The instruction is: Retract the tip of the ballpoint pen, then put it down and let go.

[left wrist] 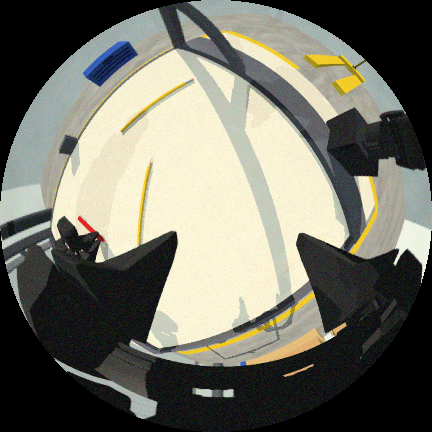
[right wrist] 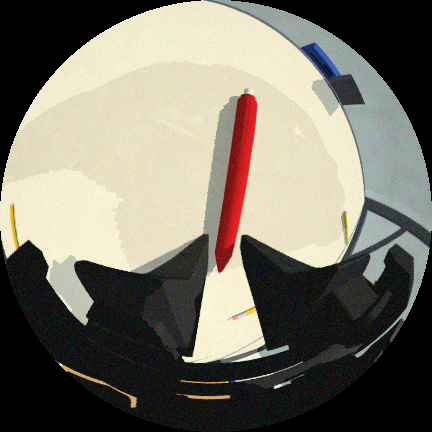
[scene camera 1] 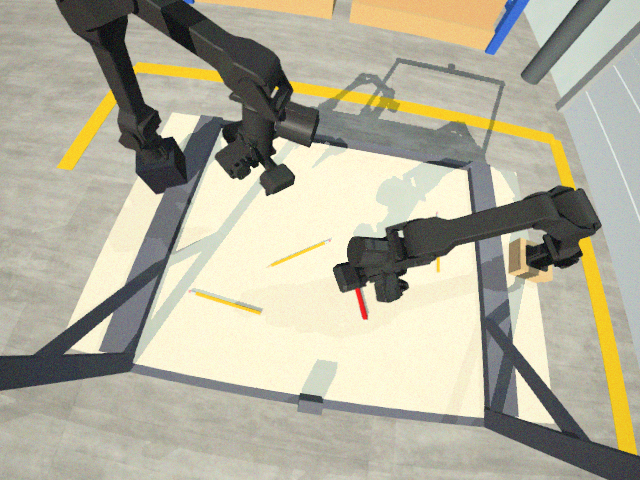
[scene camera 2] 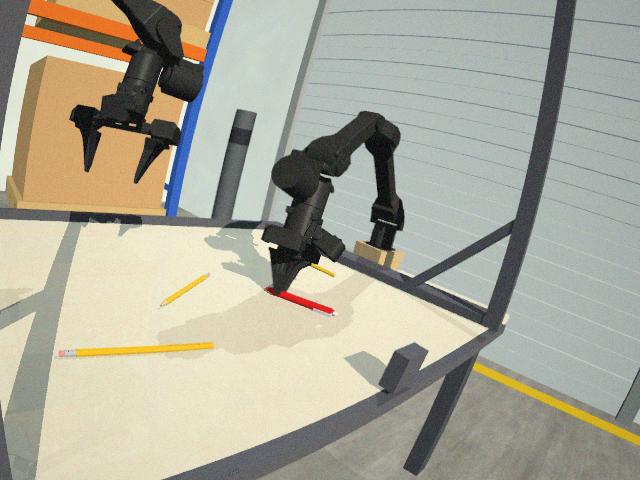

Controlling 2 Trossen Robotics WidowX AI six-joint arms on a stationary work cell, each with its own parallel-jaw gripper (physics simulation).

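Frame: origin at the left arm's base, x up, y back, z right, level; metres.
Where they show: left gripper, fingertip midpoint: point(left wrist: 240, 238) point(scene camera 1: 256, 181) point(scene camera 2: 110, 177); right gripper, fingertip midpoint: point(left wrist: 98, 235) point(right wrist: 224, 240) point(scene camera 2: 278, 294); left arm's base, link origin: point(left wrist: 368, 140) point(scene camera 1: 154, 153); right arm's base, link origin: point(scene camera 1: 536, 258) point(scene camera 2: 380, 246).
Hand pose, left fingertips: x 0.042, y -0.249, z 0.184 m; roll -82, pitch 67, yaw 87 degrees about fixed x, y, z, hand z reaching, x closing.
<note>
Things, the pixels of their top centre, and the offset from my left fingertips. Level surfaces: height alone.
- red pen, top centre: point(right wrist: 244, 186) point(scene camera 2: 300, 296) point(scene camera 1: 359, 295) point(left wrist: 87, 228) dx -0.134, dy -0.183, dz +0.295 m
- cream table, surface height: dx -0.148 m
- yellow pencil, top centre: point(scene camera 2: 187, 285) point(left wrist: 139, 207) point(scene camera 1: 298, 253) dx -0.139, dy -0.063, dz +0.147 m
The red pen point(scene camera 1: 362, 307) point(scene camera 2: 305, 301) point(left wrist: 90, 228) point(right wrist: 240, 165) lies on the cream table point(scene camera 1: 232, 351) point(scene camera 2: 258, 403). Its pale push button shows at the end away from my right gripper. Its tapered red end points between the right fingertips in the right wrist view; no metal point shows there. My right gripper point(scene camera 2: 279, 291) point(right wrist: 224, 240) is low over that end, its fingers a little apart and holding nothing. My left gripper point(scene camera 2: 111, 176) point(left wrist: 240, 238) is wide open and empty, high above the table, far from the pen.
One yellow pencil point(scene camera 1: 299, 253) point(scene camera 2: 185, 290) point(left wrist: 144, 205) lies left of the pen in both scene views. Another point(scene camera 1: 225, 302) point(scene camera 2: 136, 350) point(left wrist: 156, 103) lies farther left. A third point(scene camera 1: 438, 264) point(scene camera 2: 323, 269) is partly behind the right arm. Dark frame bars edge the table.
</note>
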